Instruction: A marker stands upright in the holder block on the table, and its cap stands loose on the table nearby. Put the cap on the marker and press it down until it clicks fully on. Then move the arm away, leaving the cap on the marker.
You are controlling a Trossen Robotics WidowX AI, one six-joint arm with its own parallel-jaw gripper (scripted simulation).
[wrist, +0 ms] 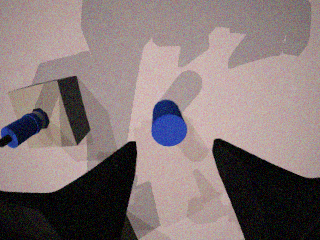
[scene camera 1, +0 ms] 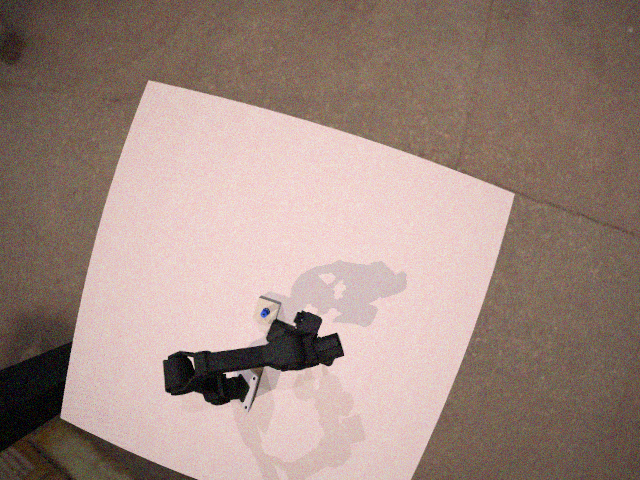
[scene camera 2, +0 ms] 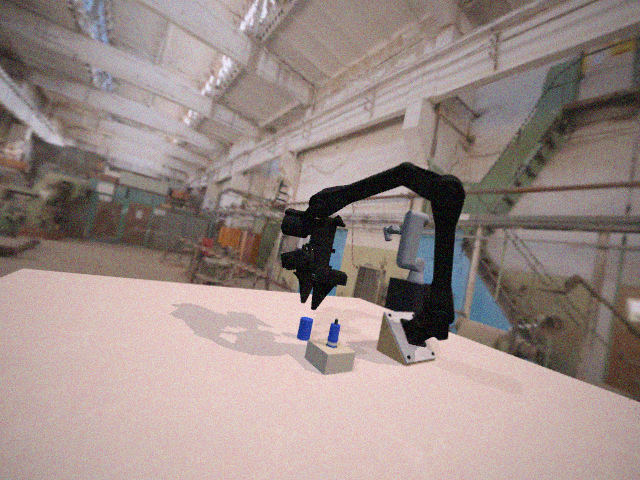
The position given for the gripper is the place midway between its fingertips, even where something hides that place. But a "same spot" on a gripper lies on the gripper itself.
Labels:
gripper: wrist; scene camera 1 304, 334; scene camera 2
same spot on gripper: (wrist: 100, 197) = (scene camera 2: 313, 288)

